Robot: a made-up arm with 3 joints.
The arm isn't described. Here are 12 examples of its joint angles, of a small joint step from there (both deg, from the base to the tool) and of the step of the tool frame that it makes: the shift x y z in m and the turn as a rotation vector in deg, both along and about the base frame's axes.
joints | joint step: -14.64 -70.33 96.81 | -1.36 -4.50 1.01
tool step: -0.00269 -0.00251 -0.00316 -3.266 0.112 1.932
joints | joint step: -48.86 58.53 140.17 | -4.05 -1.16 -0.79
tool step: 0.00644 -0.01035 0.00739 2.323 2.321 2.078
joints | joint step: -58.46 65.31 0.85 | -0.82 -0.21 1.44
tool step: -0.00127 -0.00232 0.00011 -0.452 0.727 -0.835
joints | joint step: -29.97 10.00 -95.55 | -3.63 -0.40 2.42
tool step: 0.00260 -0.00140 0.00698 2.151 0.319 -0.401
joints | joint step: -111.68 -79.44 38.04 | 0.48 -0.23 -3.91
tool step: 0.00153 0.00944 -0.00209 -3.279 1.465 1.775
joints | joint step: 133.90 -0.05 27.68 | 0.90 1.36 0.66
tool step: -0.00257 -0.00276 -0.00071 -1.054 0.246 0.991
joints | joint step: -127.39 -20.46 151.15 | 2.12 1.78 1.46
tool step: -0.00588 0.00683 0.00299 -1.559 -0.108 -2.336
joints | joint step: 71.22 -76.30 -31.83 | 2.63 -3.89 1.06
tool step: 0.00811 -0.01075 -0.00244 -5.087 -1.606 -2.980
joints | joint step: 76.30 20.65 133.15 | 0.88 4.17 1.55
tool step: 0.00269 -0.00323 0.00023 1.461 -1.214 3.694
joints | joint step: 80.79 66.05 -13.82 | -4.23 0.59 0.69
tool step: 0.00125 -0.00614 0.00429 3.542 2.273 1.364
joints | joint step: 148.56 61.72 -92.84 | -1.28 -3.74 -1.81
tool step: 0.00514 -0.00384 -0.00014 1.360 -1.036 -3.401
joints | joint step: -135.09 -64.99 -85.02 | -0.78 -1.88 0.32
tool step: 0.00005 -0.00053 0.00039 0.390 -1.373 0.283
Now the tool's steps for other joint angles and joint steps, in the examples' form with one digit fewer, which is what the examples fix.
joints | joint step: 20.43 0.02 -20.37 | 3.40 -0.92 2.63
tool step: -0.0062 0.0069 -0.0037 -3.61 -4.76 -0.26
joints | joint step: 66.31 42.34 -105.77 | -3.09 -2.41 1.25
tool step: -0.0018 0.0023 0.0009 0.46 0.63 -0.86
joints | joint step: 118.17 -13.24 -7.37 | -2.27 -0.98 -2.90
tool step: 0.0011 0.0023 0.0069 4.08 1.01 -1.26
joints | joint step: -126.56 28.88 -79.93 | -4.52 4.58 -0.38
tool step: 0.0014 -0.0029 -0.0029 4.46 7.31 -0.18
